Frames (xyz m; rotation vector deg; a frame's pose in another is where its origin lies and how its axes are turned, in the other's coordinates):
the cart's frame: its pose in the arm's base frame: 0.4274 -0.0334 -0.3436 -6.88 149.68 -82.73
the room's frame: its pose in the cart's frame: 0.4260 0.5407 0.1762 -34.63 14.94 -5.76
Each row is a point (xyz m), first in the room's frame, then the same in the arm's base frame.
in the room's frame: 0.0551 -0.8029 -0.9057
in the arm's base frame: 0.1926 -0.3199 0.2106
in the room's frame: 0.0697 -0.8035 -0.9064
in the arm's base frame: 0.1784 -0.3210 0.2138
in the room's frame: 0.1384 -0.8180 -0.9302
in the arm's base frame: 0.1153 -0.3280 0.2522
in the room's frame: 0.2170 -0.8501 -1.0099
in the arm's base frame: 0.0517 -0.3289 0.3497
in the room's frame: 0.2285 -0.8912 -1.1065
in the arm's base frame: 0.0573 -0.3276 0.4552
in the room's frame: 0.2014 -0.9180 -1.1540
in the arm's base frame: 0.0931 -0.3313 0.5043
